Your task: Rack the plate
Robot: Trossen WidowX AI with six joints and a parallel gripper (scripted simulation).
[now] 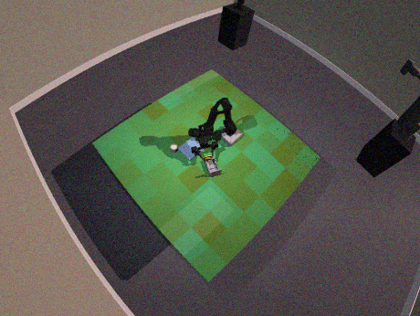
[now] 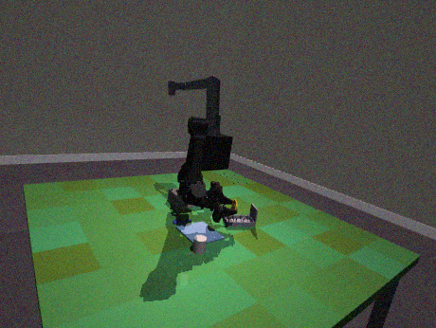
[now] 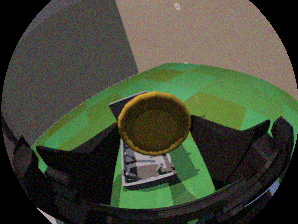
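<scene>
My gripper tip is now 10 mm past the dish rack, 40 mm to the right of it and 60 mm above it. Round my gripper tip: white cup (100 mm ahead, 240 mm to the right, 60 mm below); then yellow plate (10 mm to the right); then light blue mat (10 mm behind, 170 mm to the right, 80 mm below).
</scene>
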